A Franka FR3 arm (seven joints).
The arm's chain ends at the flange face. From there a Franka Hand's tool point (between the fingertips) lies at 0.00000 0.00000 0.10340 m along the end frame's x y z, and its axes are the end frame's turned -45 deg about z.
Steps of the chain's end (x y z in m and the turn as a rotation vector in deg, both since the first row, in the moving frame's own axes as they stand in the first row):
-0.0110, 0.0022, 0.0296, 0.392, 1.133, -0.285
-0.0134, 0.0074, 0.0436, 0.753, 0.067, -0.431
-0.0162, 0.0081, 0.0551, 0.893, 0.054, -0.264
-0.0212, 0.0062, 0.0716, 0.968, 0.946, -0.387
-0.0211, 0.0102, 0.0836, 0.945, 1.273, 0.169
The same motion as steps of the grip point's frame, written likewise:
-0.0074, -0.0053, 0.0296, -0.524, 1.078, -0.285
-0.0137, -0.0051, 0.0436, 0.485, 0.580, -0.431
-0.0160, -0.0068, 0.0551, 0.593, 0.670, -0.264
-0.0169, -0.0106, 0.0716, 0.016, 1.353, -0.387
-0.0193, -0.0073, 0.0836, -0.232, 1.568, 0.169

